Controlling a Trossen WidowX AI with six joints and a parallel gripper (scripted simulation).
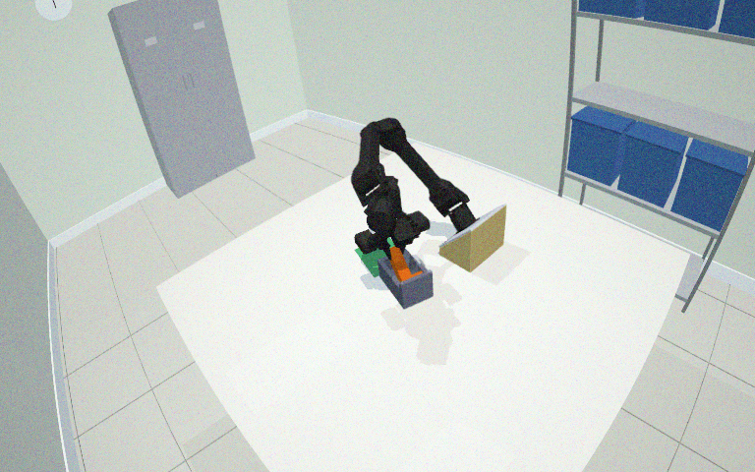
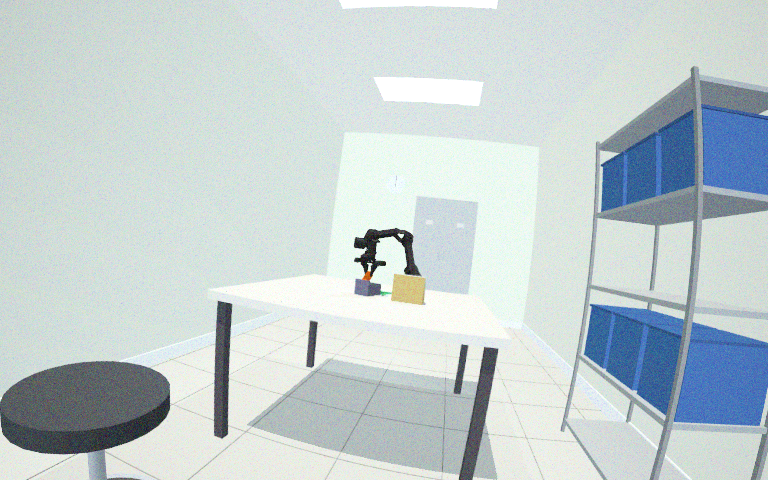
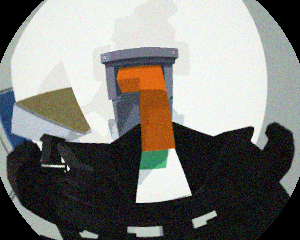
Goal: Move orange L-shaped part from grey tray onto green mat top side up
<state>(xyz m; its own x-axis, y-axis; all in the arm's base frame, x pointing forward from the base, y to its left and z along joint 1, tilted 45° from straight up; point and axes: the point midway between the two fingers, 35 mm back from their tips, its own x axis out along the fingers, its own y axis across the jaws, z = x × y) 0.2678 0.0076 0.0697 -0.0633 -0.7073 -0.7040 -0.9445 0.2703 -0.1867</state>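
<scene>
Right now the green mat is 13 cm to the right of my gripper tip, 12 cm below it and 6 cm behind it. Also, from my gripper tip: orange L-shaped part 4 cm to the left, 3 cm below.
</scene>
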